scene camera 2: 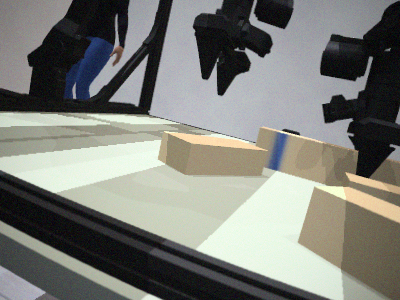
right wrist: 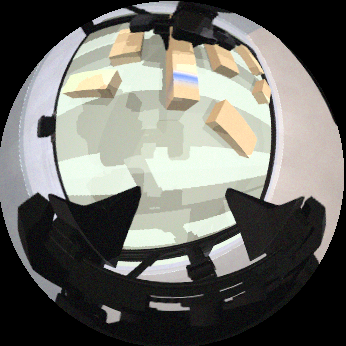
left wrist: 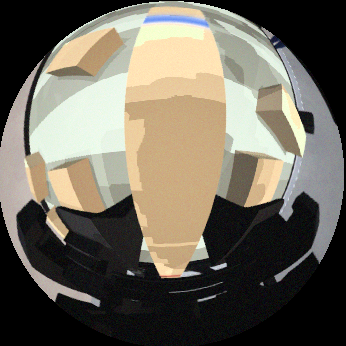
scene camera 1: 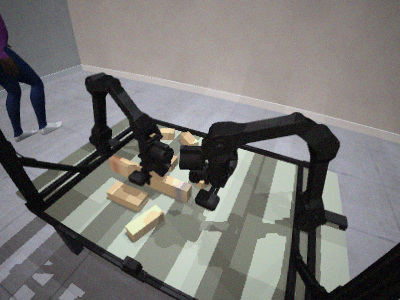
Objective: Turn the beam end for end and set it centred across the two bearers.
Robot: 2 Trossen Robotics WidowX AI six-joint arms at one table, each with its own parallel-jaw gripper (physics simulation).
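Pixels of known places: left gripper, fingertip midpoint: (left wrist: 169,187) (scene camera 1: 151,181); right gripper, fingertip midpoint: (scene camera 2: 212,87) (right wrist: 185,191) (scene camera 1: 216,193); left arm's base at its link origin: (left wrist: 153,270) (scene camera 1: 103,151); right arm's base at its link origin: (scene camera 2: 45,99) (right wrist: 192,249) (scene camera 1: 305,224).
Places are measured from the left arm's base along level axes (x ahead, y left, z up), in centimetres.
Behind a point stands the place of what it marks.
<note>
The long wooden beam (scene camera 1: 172,186) {y -7.6, x 42.4, z 4.0 cm} (scene camera 2: 320,157) {y -3.7, x 38.0, z 2.1 cm} (left wrist: 172,150) (right wrist: 182,93) {y -6.5, x 47.9, z 4.4 cm} lies on the table, with a blue band near one end and a red band near the other. My left gripper (scene camera 1: 148,175) {y -5.5, x 31.3, z -0.5 cm} (left wrist: 169,187) {y -5.5, x 31.3, z -0.5 cm} is shut on the beam, its fingers against both long sides, closer to the red end. My right gripper (scene camera 1: 204,189) (scene camera 2: 213,86) {y -8.0, x 59.5, z 9.1 cm} (right wrist: 185,191) {y -8.0, x 59.5, z 9.1 cm} is open and empty, above the table beyond the blue end. Wooden blocks flank the beam, one (scene camera 1: 127,196) {y -17.8, x 29.2, z 1.9 cm} (left wrist: 255,177) {y -13.5, x 33.2, z 1.9 cm} (right wrist: 126,47) {y -16.0, x 33.0, z 1.9 cm} on one side and one (left wrist: 77,185) {y 4.6, x 32.3, z 1.1 cm} (right wrist: 221,60) {y 5.3, x 32.9, z 1.9 cm} opposite. I cannot tell which blocks are the bearers.
A loose block (scene camera 1: 145,222) {y -24.1, x 41.6, z 2.5 cm} (left wrist: 281,122) {y -18.9, x 39.9, z 1.2 cm} (right wrist: 92,85) {y -20.8, x 43.2, z 2.5 cm} lies near the front in scene camera 1. Another block (scene camera 2: 215,155) {y 12.1, x 50.4, z 0.7 cm} (left wrist: 85,52) (right wrist: 232,127) {y 5.1, x 51.5, z 1.9 cm} lies across from it. Two blocks (scene camera 1: 166,133) {y 24.9, x 20.2, z 2.1 cm} (scene camera 1: 188,138) {y 25.1, x 32.9, z 2.8 cm} lie at the back. A black frame edges the table.
</note>
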